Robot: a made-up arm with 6 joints. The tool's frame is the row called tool.
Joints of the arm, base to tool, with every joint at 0 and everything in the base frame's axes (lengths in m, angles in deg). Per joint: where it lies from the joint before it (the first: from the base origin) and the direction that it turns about. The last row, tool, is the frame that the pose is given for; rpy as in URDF.
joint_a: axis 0 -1 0 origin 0.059 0.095 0.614
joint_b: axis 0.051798 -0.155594 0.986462 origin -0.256 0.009 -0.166
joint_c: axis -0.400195 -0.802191 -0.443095 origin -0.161 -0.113 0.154
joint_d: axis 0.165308 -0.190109 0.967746 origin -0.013 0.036 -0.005
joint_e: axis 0 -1 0 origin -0.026 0.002 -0.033
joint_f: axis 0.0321 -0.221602 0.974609 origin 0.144 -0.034 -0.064
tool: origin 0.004 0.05 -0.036 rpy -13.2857 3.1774 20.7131
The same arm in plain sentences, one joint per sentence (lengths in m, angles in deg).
The arm has six revolute joints in a row. What follows holds with every joint at zero, and every direction is one of the base frame's. Joint 1 sits 0.059 m along +x and 0.095 m along +y and 0.614 m along +z from the base frame's origin and turns about -y. Joint 2 sits 0.256 m along -x and 0.009 m along +y and 0.166 m along -z from joint 1 and turns about the direction (0.051798, -0.155594, 0.986462). Joint 3 sits 0.161 m along -x and 0.113 m along -y and 0.154 m along +z from joint 2 and turns about the direction (-0.400195, -0.802191, -0.443095). Joint 4 sits 0.013 m along -x and 0.036 m along +y and 0.005 m along -z from joint 3 and turns about the direction (0.165308, -0.190109, 0.967746). Joint 5 sits 0.026 m along -x and 0.002 m along +y and 0.033 m along -z from joint 4 and turns about -y. Joint 6 sits 0.144 m along +x and 0.034 m along -y and 0.064 m along -z from joint 5 and turns about the direction (0.0321, -0.221602, 0.974609). The tool frame, which is the frame that the pose is given for, sits 0.004 m along +x and 0.05 m along +y and 0.036 m along -z from joint 6; its axes are the base frame's turned by roll -13.29, pitch 3.18 and yaw 20.71 deg (as in URDF: about the fixed x, then y, then z).
